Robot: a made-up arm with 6 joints.
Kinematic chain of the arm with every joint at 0, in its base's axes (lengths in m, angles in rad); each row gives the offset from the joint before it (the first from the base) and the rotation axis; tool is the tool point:
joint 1: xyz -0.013 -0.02 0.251 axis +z
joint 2: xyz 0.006 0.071 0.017 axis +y
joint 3: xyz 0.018 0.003 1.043 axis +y
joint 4: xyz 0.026 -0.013 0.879 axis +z
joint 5: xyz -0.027 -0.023 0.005 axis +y
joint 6: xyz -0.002 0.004 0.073 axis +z
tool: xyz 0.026 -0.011 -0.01
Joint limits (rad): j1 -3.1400..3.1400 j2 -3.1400..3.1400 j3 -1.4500..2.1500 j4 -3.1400..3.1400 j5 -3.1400..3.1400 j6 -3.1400..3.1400
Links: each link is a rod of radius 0.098 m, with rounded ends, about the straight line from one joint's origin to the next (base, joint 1, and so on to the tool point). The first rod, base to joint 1, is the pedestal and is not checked.
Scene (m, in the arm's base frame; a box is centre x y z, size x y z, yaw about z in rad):
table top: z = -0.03
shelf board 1: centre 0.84 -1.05 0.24 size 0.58 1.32 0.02 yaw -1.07
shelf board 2: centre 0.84 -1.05 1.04 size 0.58 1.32 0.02 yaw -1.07
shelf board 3: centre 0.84 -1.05 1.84 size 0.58 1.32 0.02 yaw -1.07
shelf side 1: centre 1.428 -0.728 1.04 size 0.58 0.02 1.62 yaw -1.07
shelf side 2: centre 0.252 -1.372 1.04 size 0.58 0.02 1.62 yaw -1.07
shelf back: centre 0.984 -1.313 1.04 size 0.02 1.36 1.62 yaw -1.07
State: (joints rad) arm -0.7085 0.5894 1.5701 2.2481 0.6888 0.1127
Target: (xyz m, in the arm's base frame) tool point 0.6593 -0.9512 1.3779
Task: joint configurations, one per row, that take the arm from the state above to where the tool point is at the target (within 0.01 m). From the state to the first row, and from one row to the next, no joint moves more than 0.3 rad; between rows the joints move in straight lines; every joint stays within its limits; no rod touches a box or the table.
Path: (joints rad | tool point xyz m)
1: -0.6227 0.4415 1.8170 2.2369 0.7026 0.1072 | 0.9885 -0.6115 0.6010
2: -0.5368 0.2937 2.0640 2.2258 0.7163 0.1016 | 0.8581 -0.4174 0.5937
3: -0.7761 0.0393 1.8630 2.2350 0.7190 0.1102 | 0.7173 -0.5912 0.9864
4: -1.0153 -0.2152 1.6621 2.2443 0.7216 0.1188 | 0.4507 -0.5700 1.3779
5: -1.0253 -0.0074 1.4523 2.2537 0.7034 0.1218 | 0.5569 -0.7597 1.4003
6: -1.0352 0.2004 1.2424 2.2630 0.6852 0.1248 | 0.6593 -0.9512 1.3779

